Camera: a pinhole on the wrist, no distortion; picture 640 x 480 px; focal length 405.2 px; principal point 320.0 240.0 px. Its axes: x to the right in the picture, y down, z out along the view. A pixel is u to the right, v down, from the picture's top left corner.
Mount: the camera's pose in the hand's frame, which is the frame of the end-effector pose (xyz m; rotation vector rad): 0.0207 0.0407 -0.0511 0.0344 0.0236 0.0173
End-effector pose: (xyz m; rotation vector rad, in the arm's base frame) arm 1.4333 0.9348 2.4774 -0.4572 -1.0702 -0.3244
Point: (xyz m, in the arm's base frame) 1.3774 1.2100 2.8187
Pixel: 584 360
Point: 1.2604 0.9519 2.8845
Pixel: 600 41
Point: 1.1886 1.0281 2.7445
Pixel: 415 122
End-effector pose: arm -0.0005 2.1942 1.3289 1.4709 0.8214 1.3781
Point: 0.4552 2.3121 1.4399
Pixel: 472 224
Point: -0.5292 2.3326 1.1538
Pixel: behind the camera
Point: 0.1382 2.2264 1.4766
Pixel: 490 398
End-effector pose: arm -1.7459 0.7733 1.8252 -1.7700 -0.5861 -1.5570
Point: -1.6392 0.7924 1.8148
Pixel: 269 335
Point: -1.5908 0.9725 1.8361
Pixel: 303 174
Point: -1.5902 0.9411 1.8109
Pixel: 272 205
